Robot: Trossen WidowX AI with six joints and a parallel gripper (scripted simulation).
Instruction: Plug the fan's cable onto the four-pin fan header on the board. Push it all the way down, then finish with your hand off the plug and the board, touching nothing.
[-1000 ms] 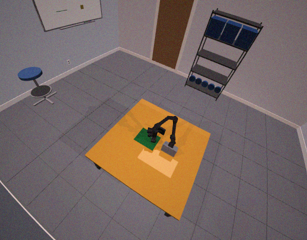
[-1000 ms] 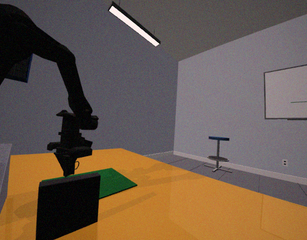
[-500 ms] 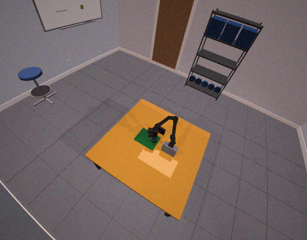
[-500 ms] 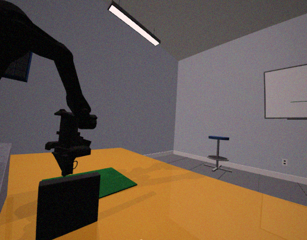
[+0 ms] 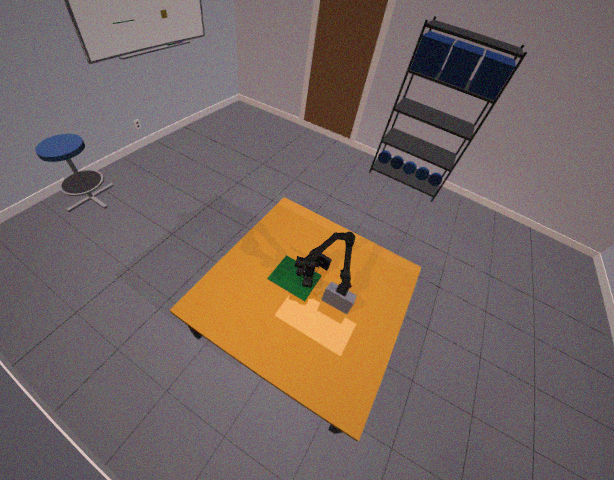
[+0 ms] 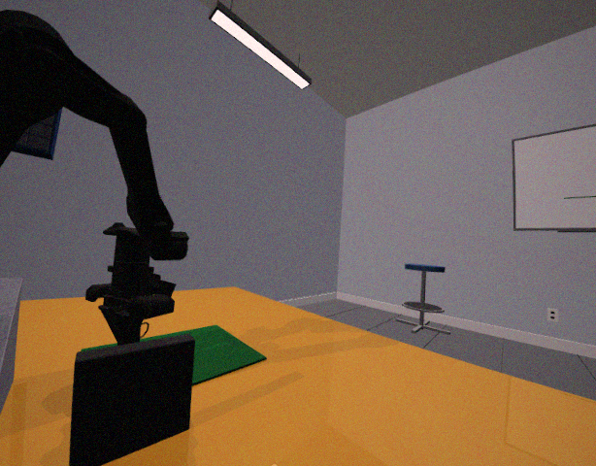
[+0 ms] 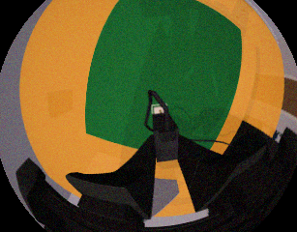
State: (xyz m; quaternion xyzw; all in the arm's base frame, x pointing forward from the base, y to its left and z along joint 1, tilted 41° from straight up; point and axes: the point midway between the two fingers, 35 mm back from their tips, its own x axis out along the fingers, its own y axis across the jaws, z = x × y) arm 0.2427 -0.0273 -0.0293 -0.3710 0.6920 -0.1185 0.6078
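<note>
My gripper tip is now 90 mm short of the green board and 60 mm above it. The rest, counted from my gripper tip: black fan: 190 mm to the right, 10 mm behind, 10 mm above; then dark fan plug: 10 mm ahead, 10 mm above.
</note>
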